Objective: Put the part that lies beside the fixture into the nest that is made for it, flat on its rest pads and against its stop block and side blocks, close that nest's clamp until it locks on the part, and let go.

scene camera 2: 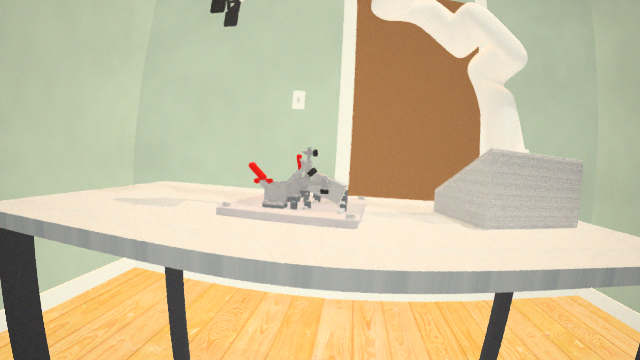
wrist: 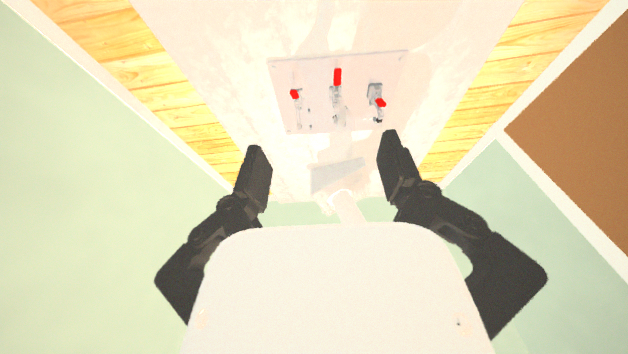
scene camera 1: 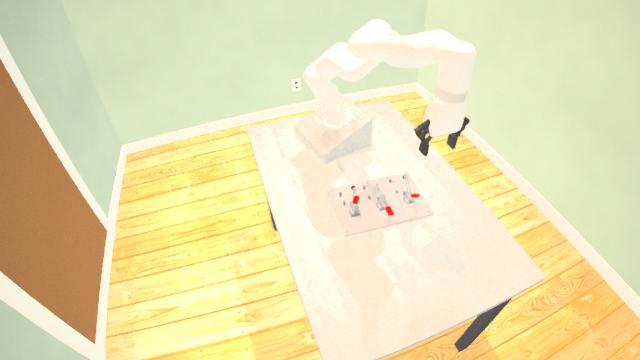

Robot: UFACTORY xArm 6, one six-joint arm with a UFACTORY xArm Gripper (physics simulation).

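Where they show: gripper, fingertip midpoint: (scene camera 2: 223, 19) (wrist: 320, 151) (scene camera 1: 436, 149); arm's base at its link origin: (scene camera 2: 508, 171) (wrist: 339, 195) (scene camera 1: 338, 119).
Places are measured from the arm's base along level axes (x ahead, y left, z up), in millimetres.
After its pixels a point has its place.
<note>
The fixture plate (scene camera 1: 367, 224) {x 515, y -150, z -94 mm} (scene camera 2: 285, 216) {x 463, y 123, z -98 mm} (wrist: 310, 67) {x 546, y -3, z -94 mm} lies on the table and carries three toggle clamps with red handles: one handle (scene camera 1: 356, 199) {x 457, y -166, z -12 mm} (wrist: 380, 102) {x 460, y -162, z -8 mm}, a middle one (scene camera 1: 389, 210) {x 524, y -68, z -53 mm} (wrist: 337, 76) {x 527, y -67, z -53 mm} that leans out toward the plate's edge, and a third (scene camera 1: 415, 195) {x 530, y 37, z -21 mm} (wrist: 294, 94) {x 524, y 44, z -28 mm}. A pale grey piece (scene camera 2: 332, 189) {x 383, y -48, z -64 mm} (wrist: 342, 115) {x 422, y -66, z -42 mm} shows near the middle clamp's front end; its exact seating cannot be told. No loose part can be made out beside the fixture; the pictures are very bright. My gripper (scene camera 1: 438, 151) {x 642, y -39, z 291 mm} (scene camera 2: 224, 17) {x 642, y -39, z 291 mm} (wrist: 320, 151) {x 642, y -39, z 291 mm} is open and empty, high above the table and well away from the fixture.
The arm's grey wedge-shaped base (scene camera 1: 350, 145) {x 122, y -2, z -64 mm} (scene camera 2: 530, 192) {x 4, y 105, z -37 mm} stands on the table (scene camera 1: 425, 300) {x 853, y -136, z -109 mm} (scene camera 2: 400, 250) {x 316, y 278, z -109 mm} behind the fixture. Small dark blocks and posts stand on the plate around the clamps. The raised clamp arms and handles stick up above the plate.
</note>
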